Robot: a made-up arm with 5 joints.
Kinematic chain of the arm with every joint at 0, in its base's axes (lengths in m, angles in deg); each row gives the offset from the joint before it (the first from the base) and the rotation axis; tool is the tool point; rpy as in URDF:
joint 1: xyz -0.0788 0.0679 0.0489 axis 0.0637 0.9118 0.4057
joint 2: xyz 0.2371 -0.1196 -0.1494 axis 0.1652 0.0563 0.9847
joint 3: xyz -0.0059 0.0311 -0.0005 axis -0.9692 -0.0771 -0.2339
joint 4: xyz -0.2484 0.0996 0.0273 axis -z
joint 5: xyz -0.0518 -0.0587 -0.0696 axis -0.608 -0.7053 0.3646
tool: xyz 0.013 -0.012 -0.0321 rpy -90.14 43 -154.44
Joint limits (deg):
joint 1: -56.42..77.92
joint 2: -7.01..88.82
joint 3: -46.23..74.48
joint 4: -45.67..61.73
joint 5: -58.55..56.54
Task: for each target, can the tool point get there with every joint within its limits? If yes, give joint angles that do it. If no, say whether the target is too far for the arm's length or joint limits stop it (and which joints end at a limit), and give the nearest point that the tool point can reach.
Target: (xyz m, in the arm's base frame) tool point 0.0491 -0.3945 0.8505
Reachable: no: too far | nearest point 0.0272 -0.3372 0.0379 | short by 0.815 m
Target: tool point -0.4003 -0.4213 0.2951
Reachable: no: joint limits stop it (at a limit: joint 1, joint 4) | nearest point -0.2565 -0.1885 0.0184 | short by 0.389 m
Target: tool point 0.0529 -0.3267 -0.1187
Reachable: yes | joints -11.42 79.31 -32.56 -0.29 39.71
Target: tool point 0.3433 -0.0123 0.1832
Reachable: no: joint limits stop it (at a limit: joint 1, joint 2, joint 4, joint 5) | nearest point 0.0995 -0.0299 -0.0688 | short by 0.351 m
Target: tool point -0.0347 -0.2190 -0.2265
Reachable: yes | joints 33.51 73.70 21.27 -31.67 43.97
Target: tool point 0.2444 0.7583 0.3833
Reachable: no: too far | nearest point 0.0399 0.1228 -0.1186 | short by 0.835 m
